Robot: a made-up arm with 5 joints. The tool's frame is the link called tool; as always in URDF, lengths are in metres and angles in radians. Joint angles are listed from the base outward.
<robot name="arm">
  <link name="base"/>
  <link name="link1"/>
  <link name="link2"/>
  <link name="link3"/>
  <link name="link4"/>
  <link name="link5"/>
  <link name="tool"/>
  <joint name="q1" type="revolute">
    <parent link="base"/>
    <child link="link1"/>
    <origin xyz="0.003 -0.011 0.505" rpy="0 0 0"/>
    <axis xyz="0 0 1"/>
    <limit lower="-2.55" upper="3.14"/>
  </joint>
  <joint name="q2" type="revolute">
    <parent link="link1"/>
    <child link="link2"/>
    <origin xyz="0.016 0.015 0.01" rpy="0 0 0"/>
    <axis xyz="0 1 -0.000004"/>
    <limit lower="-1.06" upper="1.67"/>
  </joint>
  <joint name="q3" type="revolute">
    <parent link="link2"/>
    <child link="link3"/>
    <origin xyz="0.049 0.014 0.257" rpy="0 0 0"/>
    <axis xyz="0 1 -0.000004"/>
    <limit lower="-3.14" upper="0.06"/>
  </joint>
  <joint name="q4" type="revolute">
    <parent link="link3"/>
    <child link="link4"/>
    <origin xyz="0.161 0.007 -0.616" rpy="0 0 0"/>
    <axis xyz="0 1 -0.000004"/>
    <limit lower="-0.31" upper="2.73"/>
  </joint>
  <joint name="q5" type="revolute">
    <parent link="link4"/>
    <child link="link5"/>
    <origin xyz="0.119 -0.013 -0.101" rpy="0 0 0"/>
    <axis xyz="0 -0.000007 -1"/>
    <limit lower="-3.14" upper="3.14"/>
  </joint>
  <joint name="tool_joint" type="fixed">
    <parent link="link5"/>
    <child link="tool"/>
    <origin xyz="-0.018 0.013 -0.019" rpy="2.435 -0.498 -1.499"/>
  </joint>
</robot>
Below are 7 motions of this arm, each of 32 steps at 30 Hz.
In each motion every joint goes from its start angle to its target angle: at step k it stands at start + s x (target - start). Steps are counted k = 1, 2, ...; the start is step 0. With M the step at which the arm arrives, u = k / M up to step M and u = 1 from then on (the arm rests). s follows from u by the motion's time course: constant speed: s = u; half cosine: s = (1 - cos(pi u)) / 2; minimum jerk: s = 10 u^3 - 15 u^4 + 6 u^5.
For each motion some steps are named. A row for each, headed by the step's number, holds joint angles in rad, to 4 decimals.
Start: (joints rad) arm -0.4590 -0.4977 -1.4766 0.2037 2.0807
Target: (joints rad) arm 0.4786 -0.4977 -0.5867 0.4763 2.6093
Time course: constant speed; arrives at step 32
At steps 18, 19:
18: 0.0684 -0.4977 -0.9760 0.3570 2.3780
19: 0.0977 -0.4977 -0.9482 0.3656 2.3946

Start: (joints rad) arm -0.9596 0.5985 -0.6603 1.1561 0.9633
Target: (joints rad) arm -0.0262 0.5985 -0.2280 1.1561 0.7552
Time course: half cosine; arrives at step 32
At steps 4, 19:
4: -0.9241 0.5985 -0.6438 1.1561 0.9554
19: -0.3574 0.5985 -0.3814 1.1561 0.8290

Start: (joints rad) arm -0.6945 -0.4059 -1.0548 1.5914 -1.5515
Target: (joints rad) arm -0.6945 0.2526 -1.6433 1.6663 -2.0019
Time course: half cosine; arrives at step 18
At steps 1, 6, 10, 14, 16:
1: -0.6945 -0.4009 -1.0593 1.5920 -1.5549
6: -0.6945 -0.2413 -1.2019 1.6101 -1.6641
10: -0.6945 -0.0195 -1.4001 1.6354 -1.8158
14: -0.6945 0.1756 -1.5745 1.6575 -1.9492
16: -0.6945 0.2327 -1.6256 1.6640 -1.9883

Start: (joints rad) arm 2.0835 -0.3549 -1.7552 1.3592 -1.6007
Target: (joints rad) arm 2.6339 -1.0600 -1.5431 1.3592 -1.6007
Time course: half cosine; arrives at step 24
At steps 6, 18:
6: 2.1641 -0.4582 -1.7241 1.3592 -1.6007
18: 2.5533 -0.9567 -1.5742 1.3592 -1.6007

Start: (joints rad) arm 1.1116 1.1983 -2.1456 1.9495 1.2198
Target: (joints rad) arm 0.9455 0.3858 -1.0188 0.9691 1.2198
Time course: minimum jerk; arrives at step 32
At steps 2, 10, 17, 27, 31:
2: 1.1112 1.1965 -2.1431 1.9473 1.2198
10: 1.0817 1.0520 -1.9428 1.7730 1.2198
17: 1.0188 0.7446 -1.5163 1.4020 1.2198
27: 0.9504 0.4100 -1.0523 0.9983 1.2198
31: 0.9455 0.3860 -1.0191 0.9694 1.2198

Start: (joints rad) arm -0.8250 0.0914 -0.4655 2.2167 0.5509
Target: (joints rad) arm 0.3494 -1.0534 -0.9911 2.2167 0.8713
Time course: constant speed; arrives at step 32
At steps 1, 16, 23, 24, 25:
1: -0.7883 0.0556 -0.4819 2.2167 0.5609
16: -0.2378 -0.4810 -0.7283 2.2167 0.7111
23: 0.0191 -0.7314 -0.8433 2.2167 0.7812
24: 0.0558 -0.7672 -0.8597 2.2167 0.7912
25: 0.0925 -0.8030 -0.8761 2.2167 0.8012

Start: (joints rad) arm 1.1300 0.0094 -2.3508 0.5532 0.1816
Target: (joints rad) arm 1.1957 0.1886 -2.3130 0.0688 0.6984
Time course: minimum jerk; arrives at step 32
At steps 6, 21, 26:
6: 1.1332 0.0181 -2.3490 0.5296 0.2068
21: 1.1809 0.1482 -2.3215 0.1781 0.5818
26: 1.1925 0.1799 -2.3148 0.0924 0.6732

